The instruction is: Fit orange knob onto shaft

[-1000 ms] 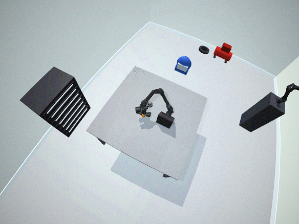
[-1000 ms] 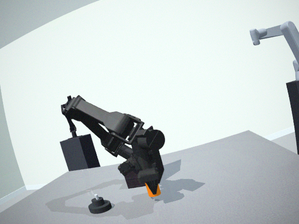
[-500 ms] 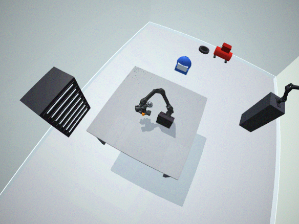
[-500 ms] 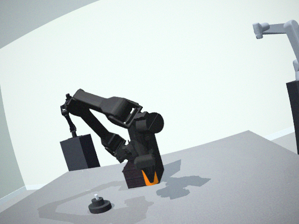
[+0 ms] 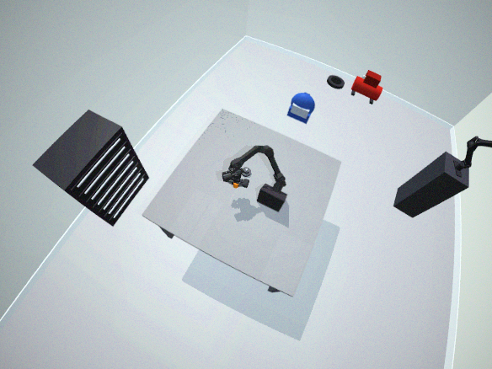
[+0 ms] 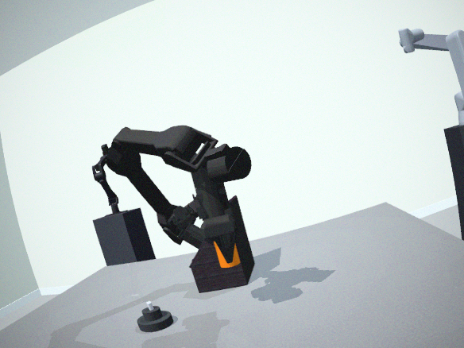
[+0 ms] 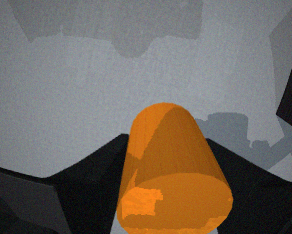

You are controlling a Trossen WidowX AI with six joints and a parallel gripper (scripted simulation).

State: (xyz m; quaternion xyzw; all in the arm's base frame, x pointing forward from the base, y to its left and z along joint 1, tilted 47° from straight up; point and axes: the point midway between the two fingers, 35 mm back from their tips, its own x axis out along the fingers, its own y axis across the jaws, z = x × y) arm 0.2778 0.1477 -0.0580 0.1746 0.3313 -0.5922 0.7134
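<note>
Now: gripper tip 30 mm short of the dark round pedestal, 210 mm to the left of it and 100 mm above it. From my gripper tip the other things lie so: orange knob 30 mm above.
</note>
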